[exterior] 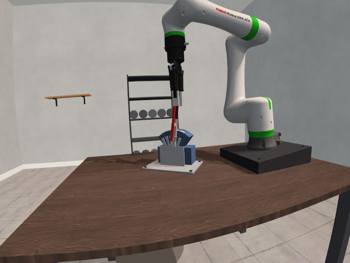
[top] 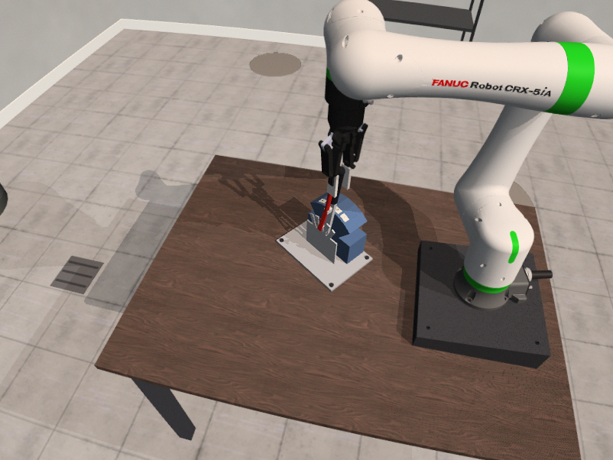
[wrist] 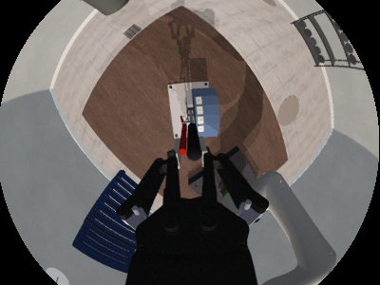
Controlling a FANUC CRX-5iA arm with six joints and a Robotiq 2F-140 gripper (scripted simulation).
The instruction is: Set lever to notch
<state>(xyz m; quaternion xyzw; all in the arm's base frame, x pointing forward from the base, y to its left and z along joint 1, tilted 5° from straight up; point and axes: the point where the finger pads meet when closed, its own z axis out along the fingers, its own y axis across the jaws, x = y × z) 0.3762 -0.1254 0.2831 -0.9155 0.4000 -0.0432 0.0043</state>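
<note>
Right now my hand is 3 cm short of the red bar, 1 cm to the left of it and 11 cm above it.
</note>
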